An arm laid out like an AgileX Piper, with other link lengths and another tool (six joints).
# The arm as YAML. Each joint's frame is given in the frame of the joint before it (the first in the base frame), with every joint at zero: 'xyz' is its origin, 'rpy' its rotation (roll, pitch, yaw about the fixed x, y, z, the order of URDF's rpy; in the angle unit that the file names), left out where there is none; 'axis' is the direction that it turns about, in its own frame. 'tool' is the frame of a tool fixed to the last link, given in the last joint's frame.
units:
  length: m
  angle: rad
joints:
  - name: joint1
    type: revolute
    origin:
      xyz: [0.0, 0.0, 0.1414]
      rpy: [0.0, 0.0, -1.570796]
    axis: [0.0, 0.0, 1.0]
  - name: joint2
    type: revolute
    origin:
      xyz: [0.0, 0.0, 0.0]
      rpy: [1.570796, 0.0, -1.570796]
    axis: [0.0, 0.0, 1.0]
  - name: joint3
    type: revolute
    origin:
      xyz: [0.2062, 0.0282, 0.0]
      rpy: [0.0, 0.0, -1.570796]
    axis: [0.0, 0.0, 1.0]
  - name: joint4
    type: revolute
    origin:
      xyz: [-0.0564, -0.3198, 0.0]
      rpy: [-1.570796, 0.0, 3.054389]
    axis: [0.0, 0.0, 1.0]
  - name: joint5
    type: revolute
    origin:
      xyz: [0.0, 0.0, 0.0]
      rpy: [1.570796, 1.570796, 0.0]
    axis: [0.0, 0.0, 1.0]
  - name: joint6
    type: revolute
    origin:
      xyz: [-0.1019, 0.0, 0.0]
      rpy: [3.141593, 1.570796, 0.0]
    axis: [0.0, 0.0, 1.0]
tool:
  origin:
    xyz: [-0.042, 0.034, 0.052]
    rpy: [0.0, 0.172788, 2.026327]
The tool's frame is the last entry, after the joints.
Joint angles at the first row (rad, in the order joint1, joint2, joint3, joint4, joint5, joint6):
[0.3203, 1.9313, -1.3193, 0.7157, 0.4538, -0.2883]
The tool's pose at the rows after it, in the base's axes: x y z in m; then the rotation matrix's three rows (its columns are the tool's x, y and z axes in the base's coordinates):
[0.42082, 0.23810, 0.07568], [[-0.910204, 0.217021, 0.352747], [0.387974, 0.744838, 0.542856], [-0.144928, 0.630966, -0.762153]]
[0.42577, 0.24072, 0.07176], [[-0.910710, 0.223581, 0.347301], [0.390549, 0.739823, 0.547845], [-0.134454, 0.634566, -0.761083]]
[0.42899, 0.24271, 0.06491], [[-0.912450, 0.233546, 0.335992], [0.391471, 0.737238, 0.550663], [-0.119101, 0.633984, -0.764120]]
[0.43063, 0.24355, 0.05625], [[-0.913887, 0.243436, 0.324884], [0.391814, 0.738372, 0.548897], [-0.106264, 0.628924, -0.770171]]
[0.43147, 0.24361, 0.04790], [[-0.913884, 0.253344, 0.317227], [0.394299, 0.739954, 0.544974], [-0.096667, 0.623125, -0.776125]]
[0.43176, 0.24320, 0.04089], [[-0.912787, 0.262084, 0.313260], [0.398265, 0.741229, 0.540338], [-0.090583, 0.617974, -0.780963]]
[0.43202, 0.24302, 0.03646], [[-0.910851, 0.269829, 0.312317], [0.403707, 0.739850, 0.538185], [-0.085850, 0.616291, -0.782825]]
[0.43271, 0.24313, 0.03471], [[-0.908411, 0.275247, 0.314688], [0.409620, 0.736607, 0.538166], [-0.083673, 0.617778, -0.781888]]
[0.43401, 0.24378, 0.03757], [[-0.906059, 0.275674, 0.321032], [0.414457, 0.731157, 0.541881], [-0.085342, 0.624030, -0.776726]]
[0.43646, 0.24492, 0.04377], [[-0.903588, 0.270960, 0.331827], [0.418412, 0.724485, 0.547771], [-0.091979, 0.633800, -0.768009]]
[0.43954, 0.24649, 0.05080], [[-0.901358, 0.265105, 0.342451], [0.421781, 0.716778, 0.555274], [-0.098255, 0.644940, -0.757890]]
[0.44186, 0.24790, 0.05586], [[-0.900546, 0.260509, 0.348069], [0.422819, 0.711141, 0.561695], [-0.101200, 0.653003, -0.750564]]
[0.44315, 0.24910, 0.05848], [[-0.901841, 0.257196, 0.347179], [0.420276, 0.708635, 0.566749], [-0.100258, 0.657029, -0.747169]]
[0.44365, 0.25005, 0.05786], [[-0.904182, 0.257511, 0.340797], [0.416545, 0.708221, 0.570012], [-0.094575, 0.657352, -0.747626]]
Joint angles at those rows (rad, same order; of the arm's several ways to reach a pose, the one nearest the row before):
[0.3203, 1.9598, -1.3563, 0.7249, 0.4453, -0.2885]
[0.3203, 1.9949, -1.3894, 0.7343, 0.4501, -0.2887]
[0.3202, 2.0310, -1.4167, 0.7417, 0.4560, -0.2885]
[0.3202, 2.0625, -1.4342, 0.7445, 0.4571, -0.2886]
[0.3202, 2.0872, -1.4438, 0.7459, 0.4536, -0.2882]
[0.3202, 2.1044, -1.4469, 0.7472, 0.4470, -0.2879]
[0.3202, 2.1149, -1.4476, 0.7516, 0.4406, -0.2879]
[0.3202, 2.1202, -1.4483, 0.7576, 0.4350, -0.2881]
[0.3202, 2.1167, -1.4499, 0.7645, 0.4330, -0.2885]
[0.3202, 2.1094, -1.4559, 0.7712, 0.4324, -0.2892]
[0.3202, 2.1044, -1.4668, 0.7786, 0.4341, -0.2896]
[0.3202, 2.1032, -1.4781, 0.7839, 0.4381, -0.2898]
[0.3202, 2.1062, -1.4891, 0.7862, 0.4454, -0.2900]
[0.3202, 2.1150, -1.4995, 0.7872, 0.4536, -0.2899]

